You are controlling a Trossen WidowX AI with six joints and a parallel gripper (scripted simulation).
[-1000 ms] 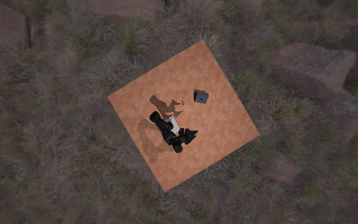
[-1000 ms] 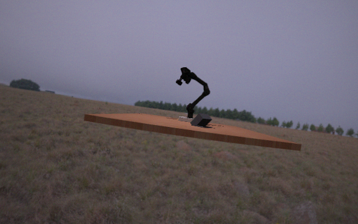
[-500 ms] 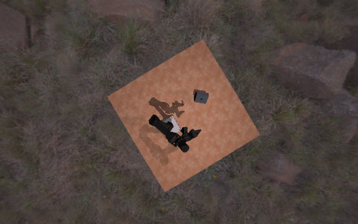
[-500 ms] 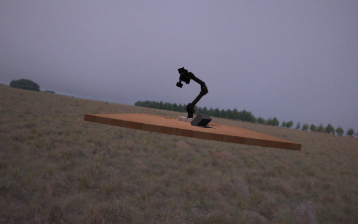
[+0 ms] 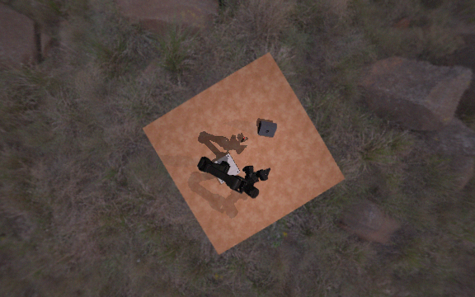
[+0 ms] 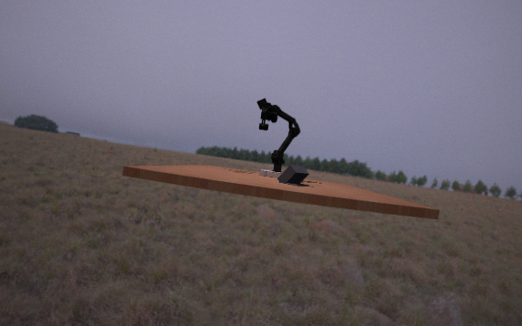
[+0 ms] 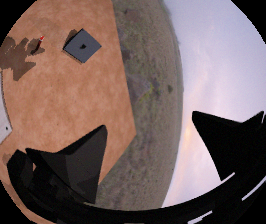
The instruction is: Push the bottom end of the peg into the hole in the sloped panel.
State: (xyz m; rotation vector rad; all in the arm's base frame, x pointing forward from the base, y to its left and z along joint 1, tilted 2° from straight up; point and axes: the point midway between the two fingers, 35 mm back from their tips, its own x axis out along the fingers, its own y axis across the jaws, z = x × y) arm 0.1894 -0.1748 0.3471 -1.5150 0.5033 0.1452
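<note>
Now: the dark red peg 310 mm below my gripper tip, 240 mm to the left of it and 60 mm ahead of it. From my gripper tip the other things lie so: grey sloped panel: 320 mm below, 250 mm ahead, 170 mm to the left.
</note>
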